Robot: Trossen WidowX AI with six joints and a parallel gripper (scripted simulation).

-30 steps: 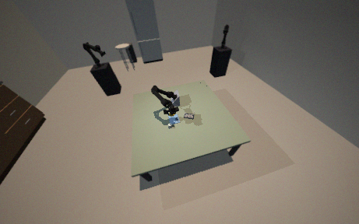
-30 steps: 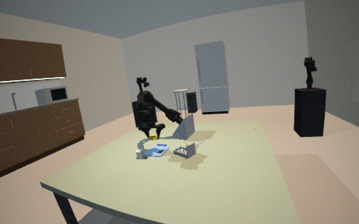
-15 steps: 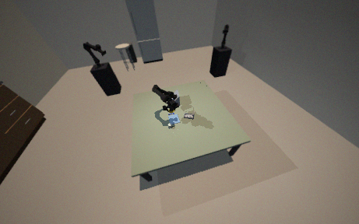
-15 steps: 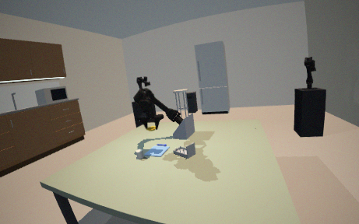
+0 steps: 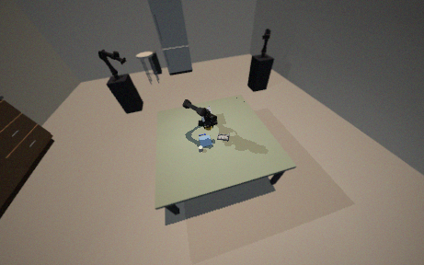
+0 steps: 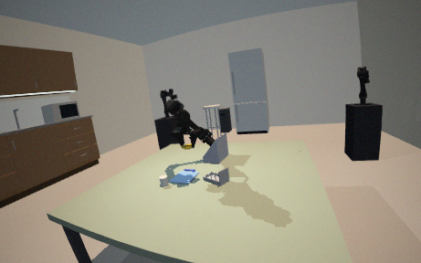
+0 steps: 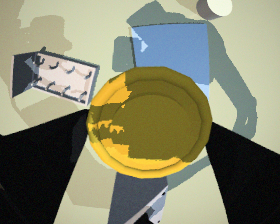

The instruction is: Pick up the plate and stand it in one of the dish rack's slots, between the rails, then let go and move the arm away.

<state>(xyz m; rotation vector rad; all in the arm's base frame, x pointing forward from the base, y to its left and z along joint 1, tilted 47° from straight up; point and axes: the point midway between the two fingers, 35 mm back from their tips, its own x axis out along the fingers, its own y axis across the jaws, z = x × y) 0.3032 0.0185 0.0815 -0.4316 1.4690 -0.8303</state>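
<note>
The grey dish rack lies 20 mm ahead of my gripper tip, 150 mm to the left of it and 160 mm below it. From my gripper tip the other things lie so: white cup: 110 mm ahead, 130 mm to the right, 160 mm below.
</note>
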